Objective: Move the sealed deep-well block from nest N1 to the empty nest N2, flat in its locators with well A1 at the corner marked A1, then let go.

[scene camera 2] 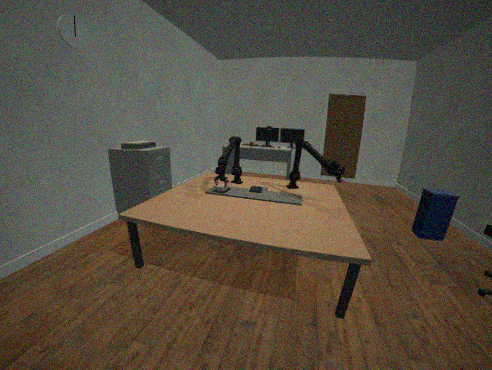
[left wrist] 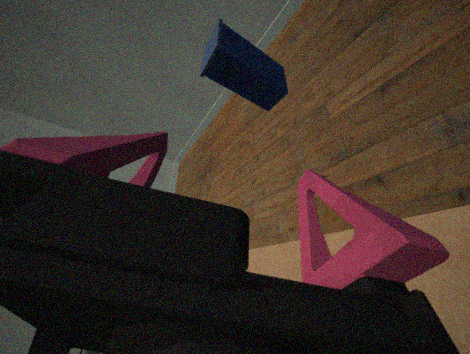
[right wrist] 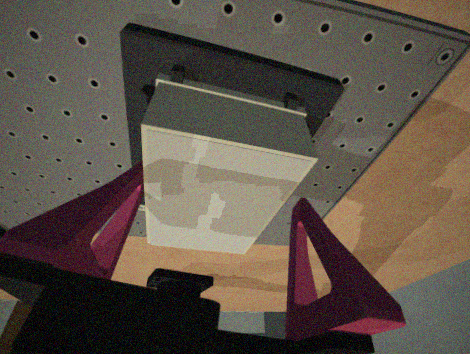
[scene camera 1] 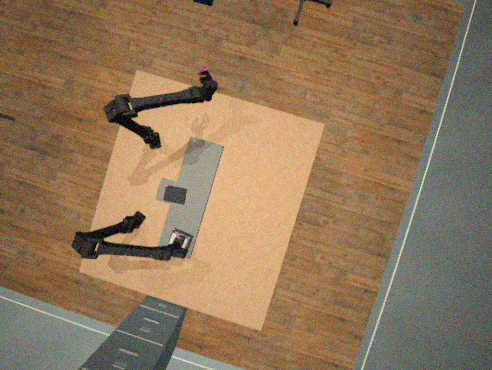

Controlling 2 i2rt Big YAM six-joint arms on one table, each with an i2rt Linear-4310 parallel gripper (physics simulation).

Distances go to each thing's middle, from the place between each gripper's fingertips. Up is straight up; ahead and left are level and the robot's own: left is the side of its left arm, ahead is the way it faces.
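My right hand, measured from the pale grey block (right wrist: 218, 164), is 10 mm above it, 20 mm past it and 10 mm to the right of it.
As for my left gripper, it's 21 cm above the pale grey block, 118 cm to the left of it and 2 cm past it.
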